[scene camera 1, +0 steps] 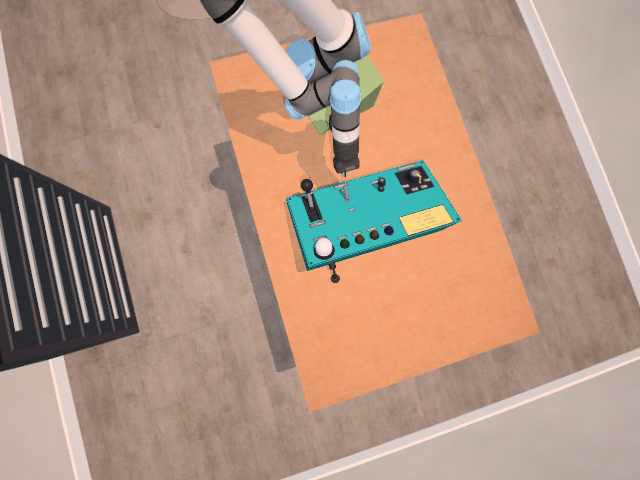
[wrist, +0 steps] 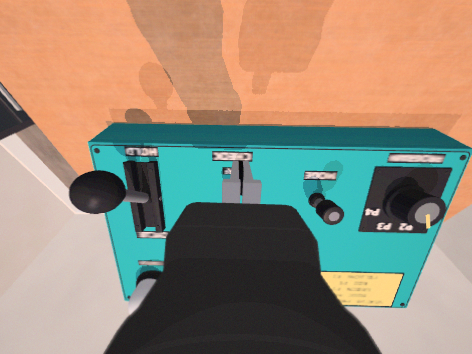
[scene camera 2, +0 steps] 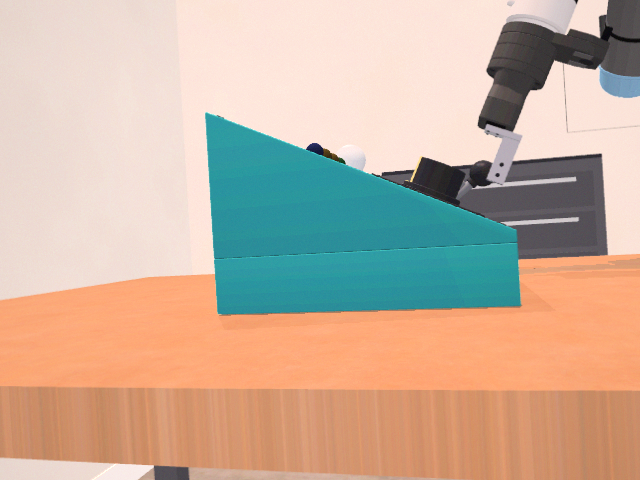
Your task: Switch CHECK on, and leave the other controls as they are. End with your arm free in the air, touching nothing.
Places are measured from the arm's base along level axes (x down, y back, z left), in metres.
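Pixels of known places: gripper, fingertip midpoint: [scene camera 1: 344,174] [wrist: 240,171] [scene camera 2: 494,182].
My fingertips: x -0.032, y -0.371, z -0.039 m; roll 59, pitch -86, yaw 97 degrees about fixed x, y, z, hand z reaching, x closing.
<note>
For each thing: its top centre in the pictures, then the offset to it from my fingertips. "pt": a spot on its surface instead.
- CHECK toggle, top centre: [scene camera 1: 346,190] dx -0.010, dy -0.057, dz -0.006 m
- CHECK label, top centre: [wrist: 232,157] dx +0.051, dy -0.020, dz -0.008 m
- lever, top centre: [wrist: 84,209] [scene camera 2: 482,160] [scene camera 1: 306,183] dx -0.045, dy -0.016, dz -0.129 m
- MODE stick, top centre: [wrist: 331,225] [scene camera 1: 383,183] dx -0.017, dy -0.059, dz +0.115 m
- PROGRAM knob, top centre: [scene camera 2: 434,155] [wrist: 429,222] [scene camera 1: 417,174] dx -0.011, dy -0.049, dz +0.234 m
- white dome, surface spot: [scene camera 2: 351,157] pt dx -0.066, dy -0.213, dz -0.100 m
The teal sloped control panel [scene camera 1: 361,219] [scene camera 2: 361,232] [wrist: 280,165] stands on the orange table. The CHECK toggle [scene camera 1: 346,193] is a small silver lever in scene camera 1; in the wrist view the fingers cover it, and its position is hard to tell. The CHECK label [wrist: 232,156] shows beside the fingertips in the wrist view. My gripper [scene camera 1: 344,173] [scene camera 2: 497,180] [wrist: 240,171] is shut and empty, pointing down at the panel's low edge by CHECK. In scene camera 2 its tips are above the slope. Contact with the toggle cannot be told.
The ball-topped HOLD lever [scene camera 1: 307,184] [scene camera 2: 480,172] [wrist: 97,192] stands on one side of CHECK, the MODE stick [scene camera 1: 381,181] [wrist: 330,212] on the other, then the PROGRAM knob [scene camera 1: 415,176] [scene camera 2: 439,176] [wrist: 420,207]. A white dome [scene camera 1: 323,246] [scene camera 2: 351,157] and a green block [scene camera 1: 372,82] also show.
</note>
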